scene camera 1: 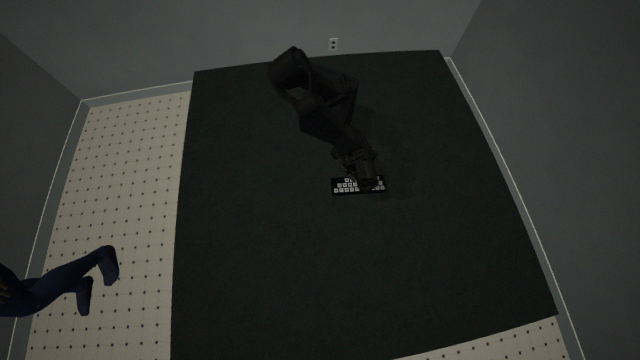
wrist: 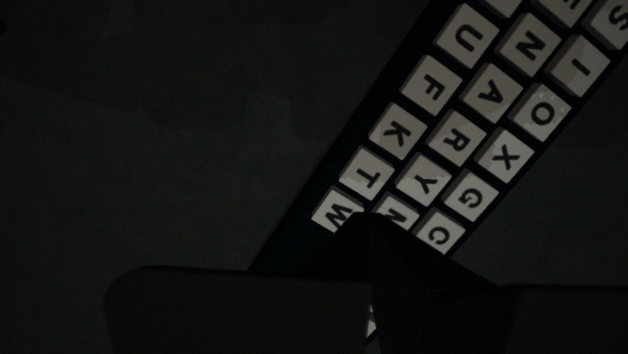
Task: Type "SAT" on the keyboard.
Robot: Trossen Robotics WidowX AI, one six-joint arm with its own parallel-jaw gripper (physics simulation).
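Frame: origin at the arm's base, x ahead, y left, z up, level; centimetres.
Seen in the pictures: gripper, fingertip midpoint: (scene camera 1: 350, 177) (wrist: 365, 226); arm's base, link origin: (scene camera 1: 341, 88).
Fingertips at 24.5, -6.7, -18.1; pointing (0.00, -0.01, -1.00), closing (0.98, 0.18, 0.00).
Note:
Offsets run from my fingertips to a thing's top centre, as dx, dy, dz. "spot": to the spot under its first point. Level surfaces: height alone.
The dark keyboard @(spot: -2.0, -4.1, -3.0) (scene camera 1: 337, 180) (wrist: 295, 245) with pale letter keys lies on the dark table top, partly under the arm in the scene view. In the wrist view it runs diagonally. The T key @(+0.1, +0.8, -2.5) (wrist: 367, 173) and the A key @(+3.5, +4.6, -2.5) (wrist: 491, 93) show whole; the S key @(+6.8, +8.0, -2.5) (wrist: 612, 24) is cut by the top right edge. My gripper (scene camera 1: 368, 186) (wrist: 365, 226) is shut and empty. In the wrist view its tip overlaps the space between the W key @(-0.6, -1.0, -2.5) (wrist: 338, 209) and a partly hidden key @(+1.5, -0.8, -2.5) (wrist: 396, 212), below the T key. Its height above the keys cannot be told.
The arm (scene camera 1: 327, 100) reaches from the far side of the dark table top @(dz -4.3) (scene camera 1: 280, 260). A person's blue-clad legs (scene camera 1: 65, 282) show over the tiled floor at the left. Walls stand behind and to the right, with an outlet (scene camera 1: 333, 44) on the back wall.

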